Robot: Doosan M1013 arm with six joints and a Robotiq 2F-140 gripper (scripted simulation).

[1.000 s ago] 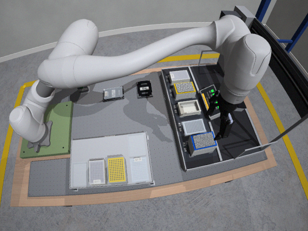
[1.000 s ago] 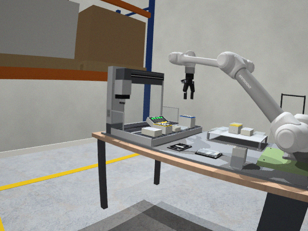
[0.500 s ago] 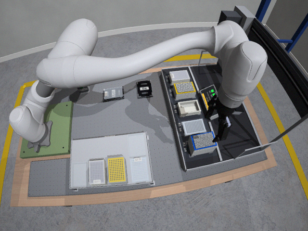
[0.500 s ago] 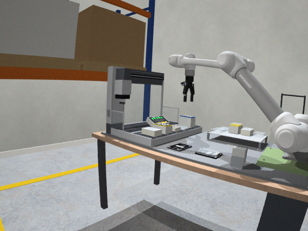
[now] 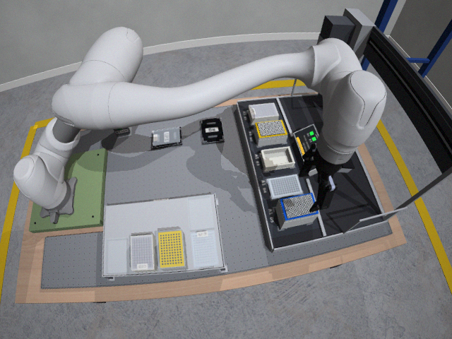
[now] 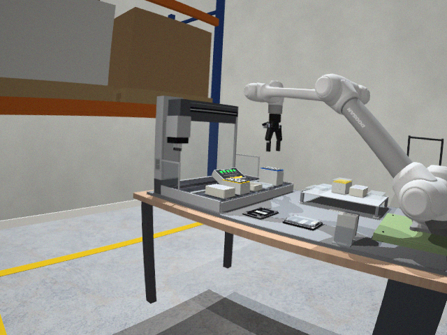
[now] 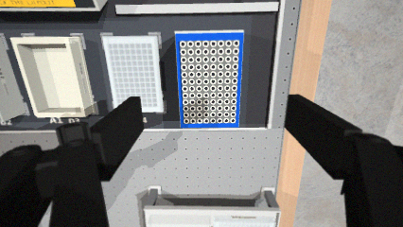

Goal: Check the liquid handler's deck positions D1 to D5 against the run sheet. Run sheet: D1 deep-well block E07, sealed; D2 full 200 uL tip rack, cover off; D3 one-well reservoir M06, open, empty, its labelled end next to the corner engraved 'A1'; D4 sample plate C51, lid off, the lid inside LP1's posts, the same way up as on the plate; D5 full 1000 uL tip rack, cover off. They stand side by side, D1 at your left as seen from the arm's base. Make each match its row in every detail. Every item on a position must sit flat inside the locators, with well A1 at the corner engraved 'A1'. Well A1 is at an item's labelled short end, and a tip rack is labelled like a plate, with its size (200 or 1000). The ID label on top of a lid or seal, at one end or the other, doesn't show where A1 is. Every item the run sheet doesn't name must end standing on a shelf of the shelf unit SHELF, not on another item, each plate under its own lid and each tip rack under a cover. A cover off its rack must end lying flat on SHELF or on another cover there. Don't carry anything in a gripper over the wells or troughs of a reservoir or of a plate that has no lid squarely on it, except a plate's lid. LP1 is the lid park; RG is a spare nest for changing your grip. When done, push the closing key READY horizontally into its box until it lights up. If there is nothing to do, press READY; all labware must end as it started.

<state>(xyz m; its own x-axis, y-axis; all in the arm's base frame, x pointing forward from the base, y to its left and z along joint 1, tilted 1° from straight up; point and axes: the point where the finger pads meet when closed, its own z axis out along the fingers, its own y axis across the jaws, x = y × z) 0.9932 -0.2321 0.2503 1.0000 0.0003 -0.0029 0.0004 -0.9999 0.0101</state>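
Right now the blue 1000 uL tip rack is 160 mm below my hand, 10 mm to the right of it and 10 mm behind it. From my hand the other things lie so: yellow tip rack: 370 mm to the left, 180 mm below, 10 mm behind; then cream reservoir: 250 mm to the left, 220 mm below; then sample plate: 220 mm below, 120 mm to the left.
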